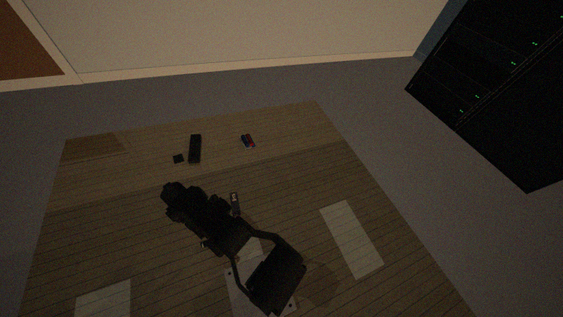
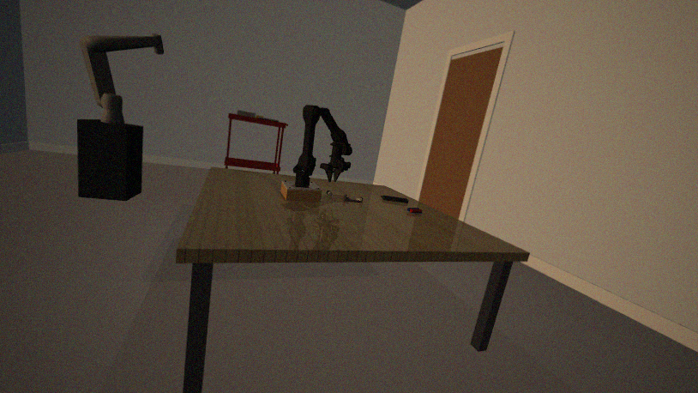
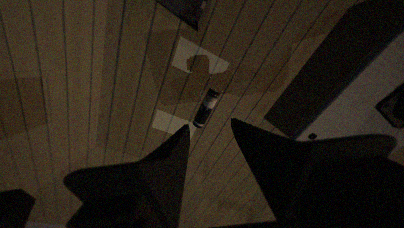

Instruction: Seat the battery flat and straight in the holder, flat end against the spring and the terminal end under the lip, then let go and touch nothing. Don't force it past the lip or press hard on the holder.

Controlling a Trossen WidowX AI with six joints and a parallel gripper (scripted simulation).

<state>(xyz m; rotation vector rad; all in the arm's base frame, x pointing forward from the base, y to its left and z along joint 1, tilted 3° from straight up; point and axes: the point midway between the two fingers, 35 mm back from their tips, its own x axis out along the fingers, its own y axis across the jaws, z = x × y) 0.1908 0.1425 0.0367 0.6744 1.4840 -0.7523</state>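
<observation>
My gripper tip is 70 mm above the battery and 10 mm to the right of it. Round my gripper tip: long black bar 430 mm ahead, 60 mm below, 50 mm to the left.
</observation>
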